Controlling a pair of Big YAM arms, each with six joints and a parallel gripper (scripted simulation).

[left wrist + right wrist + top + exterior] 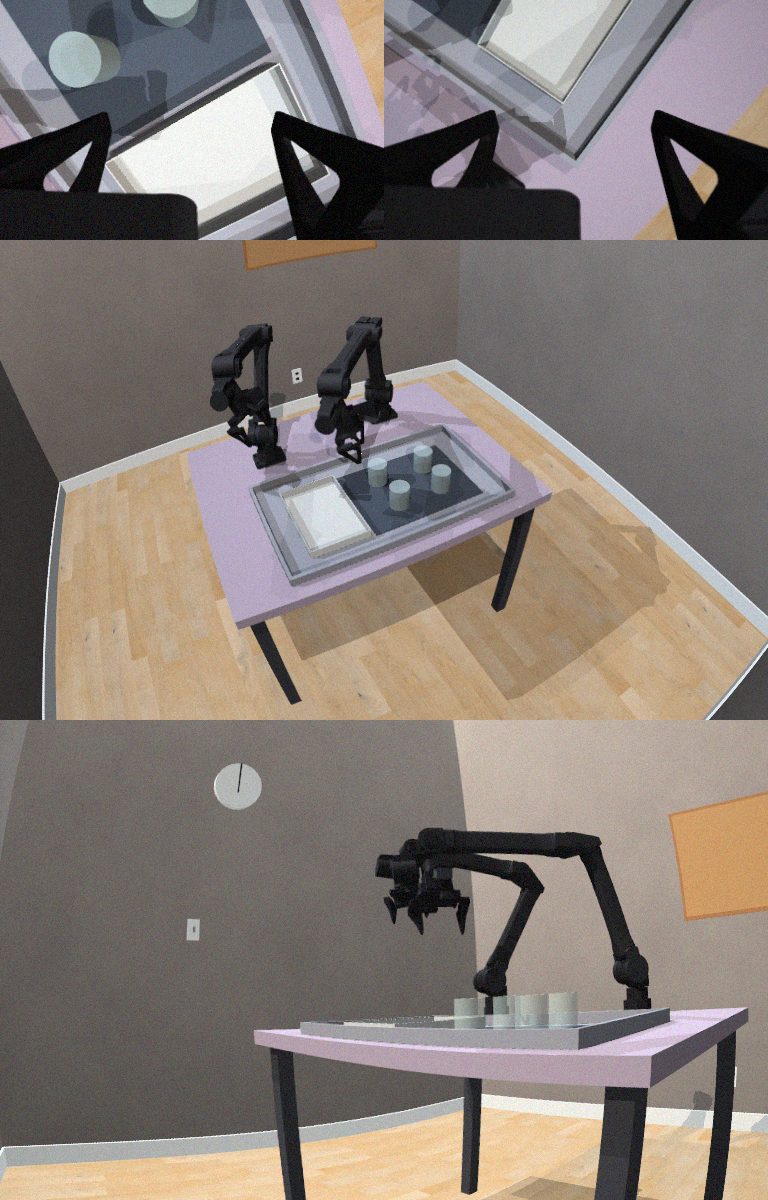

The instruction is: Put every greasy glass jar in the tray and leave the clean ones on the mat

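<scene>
Right now the dark drying mat is 230 mm below my left hand, 190 mm to the left of it and 10 mm behind it. The rest, counted from my left hand: white tray (230 mm below, 130 mm to the right, 40 mm behind).
</scene>
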